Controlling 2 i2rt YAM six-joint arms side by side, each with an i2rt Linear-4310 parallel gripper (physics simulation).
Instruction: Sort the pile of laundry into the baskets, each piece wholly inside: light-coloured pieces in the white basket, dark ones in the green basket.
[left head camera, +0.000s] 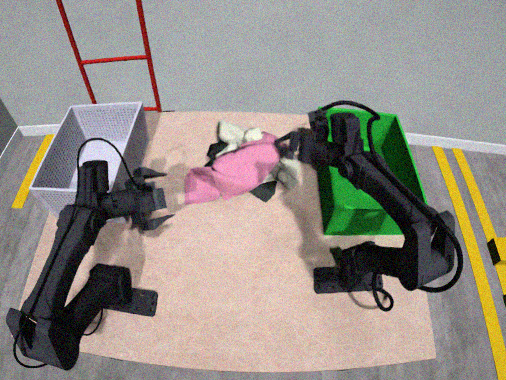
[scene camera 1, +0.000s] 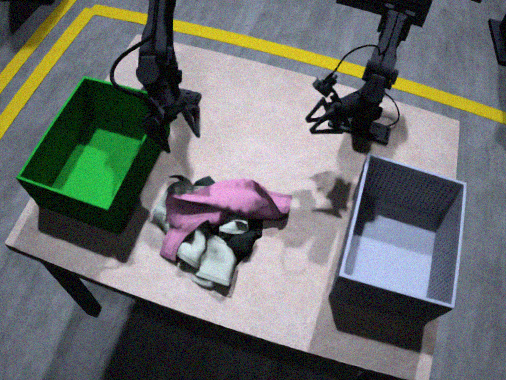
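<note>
A pink piece (left head camera: 240, 167) (scene camera 1: 235, 197) lies across the top of the laundry pile. Pale pieces (left head camera: 232, 132) (scene camera 1: 218, 262) stick out along one side, and another pale piece (left head camera: 288, 172) (scene camera 1: 160, 212) shows at one end. Dark cloth (left head camera: 264, 191) (scene camera 1: 245, 240) shows from beneath. The white basket (left head camera: 105, 117) (scene camera 1: 410, 200) and green basket (left head camera: 355, 220) (scene camera 1: 50, 195) stand at opposite sides; no laundry shows in them. My left gripper (left head camera: 169, 195) (scene camera 1: 309, 126) is open and empty, above the table near the white basket. My right gripper (left head camera: 281, 147) (scene camera 1: 183, 142) is open, above the table between the pile and the green basket.
The wooden table (left head camera: 240, 310) (scene camera 1: 265, 125) carries both baskets and the pile. My right forearm reaches over the green basket in the left head camera. A red frame (left head camera: 115, 60) stands behind the table near the white basket. Yellow lines run along the floor.
</note>
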